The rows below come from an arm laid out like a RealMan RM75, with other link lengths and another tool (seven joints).
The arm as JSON. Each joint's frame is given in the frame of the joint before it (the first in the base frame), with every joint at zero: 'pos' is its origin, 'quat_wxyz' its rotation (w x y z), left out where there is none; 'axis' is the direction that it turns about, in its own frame. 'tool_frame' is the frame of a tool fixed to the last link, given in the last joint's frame.
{
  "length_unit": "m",
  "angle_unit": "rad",
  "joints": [
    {
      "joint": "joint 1",
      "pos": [
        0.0,
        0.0,
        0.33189
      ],
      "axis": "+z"
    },
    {
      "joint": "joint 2",
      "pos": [
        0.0,
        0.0,
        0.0
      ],
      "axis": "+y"
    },
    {
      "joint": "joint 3",
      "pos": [
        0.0,
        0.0,
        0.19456
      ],
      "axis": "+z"
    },
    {
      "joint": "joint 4",
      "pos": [
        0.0,
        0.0,
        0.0
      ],
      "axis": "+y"
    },
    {
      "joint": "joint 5",
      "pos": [
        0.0,
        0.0,
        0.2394
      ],
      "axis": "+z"
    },
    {
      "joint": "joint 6",
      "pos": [
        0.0,
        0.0,
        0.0
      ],
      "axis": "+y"
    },
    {
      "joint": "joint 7",
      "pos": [
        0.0,
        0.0,
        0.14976
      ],
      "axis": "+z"
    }
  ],
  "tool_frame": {
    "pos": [
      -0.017,
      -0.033,
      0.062
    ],
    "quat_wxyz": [
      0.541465,
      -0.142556,
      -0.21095,
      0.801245
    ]
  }
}
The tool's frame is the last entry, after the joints.
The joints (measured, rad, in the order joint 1, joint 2, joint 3, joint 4, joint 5, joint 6, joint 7), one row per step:
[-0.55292 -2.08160 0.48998 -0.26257 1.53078 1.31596 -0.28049]
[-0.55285 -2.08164 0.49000 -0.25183 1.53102 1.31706 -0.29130]
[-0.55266 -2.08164 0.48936 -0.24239 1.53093 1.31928 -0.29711]
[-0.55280 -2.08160 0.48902 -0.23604 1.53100 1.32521 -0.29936]
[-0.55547 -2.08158 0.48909 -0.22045 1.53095 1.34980 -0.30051]
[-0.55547 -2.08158 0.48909 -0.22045 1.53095 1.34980 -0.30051]
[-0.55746 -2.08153 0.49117 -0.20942 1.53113 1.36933 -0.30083]
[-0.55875 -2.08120 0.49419 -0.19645 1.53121 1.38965 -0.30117]
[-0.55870 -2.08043 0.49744 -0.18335 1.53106 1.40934 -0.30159]
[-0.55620 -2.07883 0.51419 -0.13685 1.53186 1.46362 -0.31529]
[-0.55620 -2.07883 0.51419 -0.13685 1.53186 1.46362 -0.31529]
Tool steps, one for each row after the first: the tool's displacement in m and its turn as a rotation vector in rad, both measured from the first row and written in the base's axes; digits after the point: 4 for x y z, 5 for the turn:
[-0.0007 0.0021 0.0021 0.00235 -0.00162 0.00064]
[-0.0011 0.0042 0.0043 0.00719 -0.00166 -0.00097]
[-0.0004 0.0055 0.0063 0.01246 -0.00347 -0.00623]
[0.0040 0.0092 0.0123 0.02982 -0.01147 -0.03079]
[0.0040 0.0092 0.0123 0.02982 -0.01147 -0.03079]
[0.0077 0.0113 0.0164 0.04113 -0.01724 -0.05121]
[0.0111 0.0134 0.0210 0.05320 -0.02170 -0.07285]
[0.0138 0.0152 0.0258 0.06512 -0.02525 -0.09290]
[0.0206 0.0193 0.0391 0.08936 -0.03405 -0.14987]
[0.0206 0.0193 0.0391 0.08936 -0.03405 -0.14987]

